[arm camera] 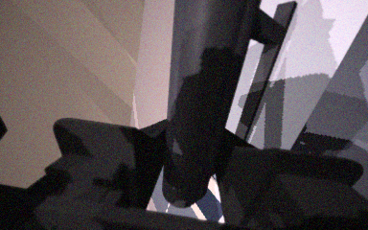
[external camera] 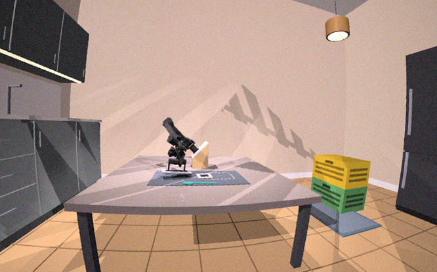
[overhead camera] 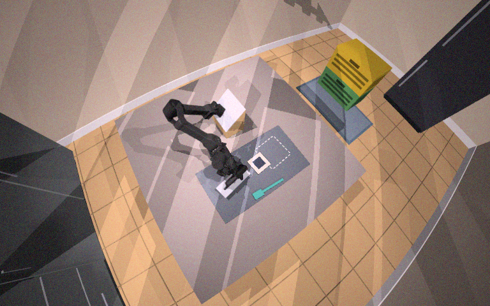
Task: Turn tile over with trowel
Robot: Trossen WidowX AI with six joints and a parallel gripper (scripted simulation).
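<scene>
Now: the grey mat 1 cm behind my gripper tip, 13 cm to the left of it and 11 cm below it. Also, from my gripper tip: tile 2 cm behind, 17 cm to the left, 8 cm below; teal trowel 13 cm ahead, 9 cm to the left, 8 cm below.
</scene>
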